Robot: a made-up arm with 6 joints.
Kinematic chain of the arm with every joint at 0, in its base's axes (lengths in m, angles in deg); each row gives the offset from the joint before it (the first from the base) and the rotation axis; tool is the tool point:
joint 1: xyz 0 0 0.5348 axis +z
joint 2: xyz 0 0 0 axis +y
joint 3: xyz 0 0 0.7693 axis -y
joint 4: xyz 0 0 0 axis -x
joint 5: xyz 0.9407 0 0 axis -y
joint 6: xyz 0 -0.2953 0 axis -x
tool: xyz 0 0 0
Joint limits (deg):
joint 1: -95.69..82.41
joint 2: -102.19..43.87
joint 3: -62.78..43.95
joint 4: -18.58..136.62
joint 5: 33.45..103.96
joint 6: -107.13..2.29
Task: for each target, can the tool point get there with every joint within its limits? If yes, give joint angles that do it. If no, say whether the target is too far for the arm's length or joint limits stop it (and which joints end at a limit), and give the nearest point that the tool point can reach.
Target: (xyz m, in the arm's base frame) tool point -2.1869 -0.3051 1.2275
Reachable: no: too far | nearest point -1.6080 -0.2243 1.0441 | short by 0.613 m
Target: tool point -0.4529 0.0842 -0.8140
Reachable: no: joint limits stop it (at a limit: joint 1, joint 2, joint 4) | nearest point -0.3044 -0.2320 0.1840 | short by 1.057 m
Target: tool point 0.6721 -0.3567 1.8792
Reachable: yes | joints -40.44 -2.99 18.74 123.84 94.83 -29.09
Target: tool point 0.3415 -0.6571 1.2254
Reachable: yes | joints -40.76 -19.64 -28.25 21.48 79.63 -95.60
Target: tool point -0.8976 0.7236 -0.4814
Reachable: no: joint limits stop it (at a limit: joint 1, joint 2, joint 4) | nearest point -0.1370 0.5966 0.1279 | short by 0.983 m
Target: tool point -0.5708 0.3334 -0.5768
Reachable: no: joint limits stop it (at a limit: joint 1, joint 2, joint 3, joint 4) | nearest point -0.1523 0.4823 0.1300 | short by 0.835 m
